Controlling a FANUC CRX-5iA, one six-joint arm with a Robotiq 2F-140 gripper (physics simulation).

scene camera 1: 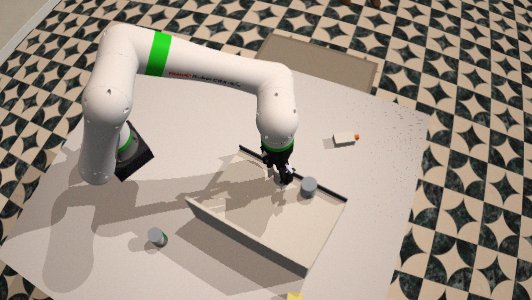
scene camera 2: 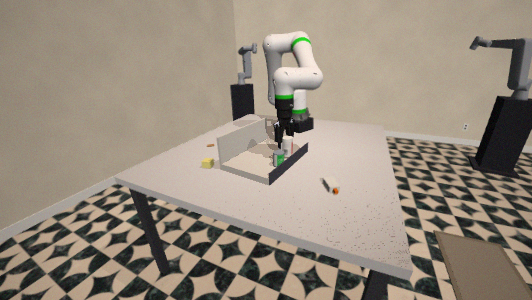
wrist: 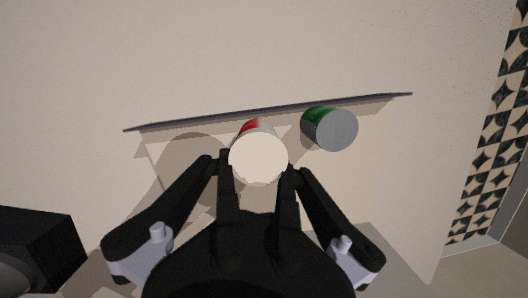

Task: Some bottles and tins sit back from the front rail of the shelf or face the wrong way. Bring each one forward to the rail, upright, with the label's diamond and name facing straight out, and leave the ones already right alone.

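Frame: origin at the arm's base, x right, y ahead, z up, level; centimetres.
Where they show: gripper, between the fingertips: (scene camera 1: 277, 180) (scene camera 2: 284, 152); arm's base, origin of its link: (scene camera 1: 121, 146) (scene camera 2: 298, 118).
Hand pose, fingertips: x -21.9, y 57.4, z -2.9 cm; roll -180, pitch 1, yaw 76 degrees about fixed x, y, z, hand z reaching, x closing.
Observation:
Things, the pixels of their top centre, and the offset from my fingertips. "spot": a spot on its surface instead.
- white bottle, centre of its top: (wrist: 257, 161) (scene camera 2: 287, 137) dx -1.8, dy +0.5, dz +8.9 cm
- dark front rail, centre of its top: (wrist: 267, 111) (scene camera 1: 292, 171) (scene camera 2: 291, 155) dx -5.7, dy +2.3, dz +0.2 cm
- shelf, a spot on its surface: (scene camera 1: 300, 230) spot: dx +10.4, dy +15.9, dz -2.5 cm
- white container with an orange cap, centre of its top: (scene camera 1: 347, 136) (scene camera 2: 332, 183) dx -30.9, dy +11.7, dz -3.0 cm
- yellow block, centre of its top: (scene camera 2: 207, 159) dx +31.6, dy +27.0, dz -2.0 cm
My gripper (scene camera 1: 283, 179) (scene camera 2: 285, 138) (wrist: 255, 148) is shut on a white bottle (scene camera 2: 288, 146) (wrist: 258, 156) with a red label patch. The bottle is upright, a little back from the dark front rail (scene camera 1: 332, 193) (scene camera 2: 290, 164) (wrist: 200, 118) of the shelf (scene camera 1: 300, 230) (scene camera 2: 245, 162). Its red patch shows on the rail side, slightly left in the wrist view. I cannot tell whether its base touches the shelf. A grey-topped tin (scene camera 1: 309, 187) (scene camera 2: 279, 158) (wrist: 337, 131) with a green label stands upright close to the rail beside the bottle. Its green shows on the rail side; the diamond and name are unreadable.
Another grey-topped tin (scene camera 1: 156, 236) with some green stands on the table behind the shelf's back wall (scene camera 1: 245, 237) (scene camera 2: 240, 142). A white container with an orange cap (scene camera 1: 344, 139) (scene camera 2: 330, 184) lies beyond the rail. A yellow block (scene camera 1: 294, 296) (scene camera 2: 207, 163) sits behind the shelf.

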